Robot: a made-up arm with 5 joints.
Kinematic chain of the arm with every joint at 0, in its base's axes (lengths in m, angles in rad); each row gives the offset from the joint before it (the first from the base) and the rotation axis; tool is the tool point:
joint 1: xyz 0 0 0.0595 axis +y
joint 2: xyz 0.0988 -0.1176 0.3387 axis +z
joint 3: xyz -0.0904 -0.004 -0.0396 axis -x
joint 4: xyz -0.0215 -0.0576 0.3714 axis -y
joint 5: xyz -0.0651 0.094 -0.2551 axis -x
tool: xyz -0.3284 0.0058 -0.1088
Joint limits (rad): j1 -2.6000..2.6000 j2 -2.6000..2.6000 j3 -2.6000..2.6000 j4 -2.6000..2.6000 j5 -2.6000..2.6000
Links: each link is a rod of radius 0.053 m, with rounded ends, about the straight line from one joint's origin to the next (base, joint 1, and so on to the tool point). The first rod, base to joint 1, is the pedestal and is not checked.
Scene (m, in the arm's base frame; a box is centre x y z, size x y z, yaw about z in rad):
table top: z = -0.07
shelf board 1: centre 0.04 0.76 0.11 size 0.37 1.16 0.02 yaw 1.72
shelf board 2: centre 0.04 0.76 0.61 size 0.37 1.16 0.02 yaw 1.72
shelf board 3: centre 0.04 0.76 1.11 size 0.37 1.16 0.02 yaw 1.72
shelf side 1: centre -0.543 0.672 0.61 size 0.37 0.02 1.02 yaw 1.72
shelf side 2: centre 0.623 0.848 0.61 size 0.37 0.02 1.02 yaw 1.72
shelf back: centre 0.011 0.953 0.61 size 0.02 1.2 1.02 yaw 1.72
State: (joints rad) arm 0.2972 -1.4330 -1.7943 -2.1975 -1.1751
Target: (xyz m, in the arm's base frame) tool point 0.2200 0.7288 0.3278
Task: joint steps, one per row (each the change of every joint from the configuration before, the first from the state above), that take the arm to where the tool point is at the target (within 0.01 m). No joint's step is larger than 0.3 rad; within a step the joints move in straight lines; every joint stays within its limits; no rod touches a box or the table.
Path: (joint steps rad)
1: 0.2087 -0.0391 -0.2444 0.0004 -0.1119
2: 0.2086 -0.0391 -0.2443 0.0003 -0.1119
3: 0.2087 -0.0391 -0.2444 0.0004 -0.1118
4: -0.0346 -0.2757 0.2745 0.2786 0.1183
5: -0.0345 -0.2757 0.2745 0.2786 0.1182
6: -0.0346 -0.2757 0.2744 0.2785 0.1183

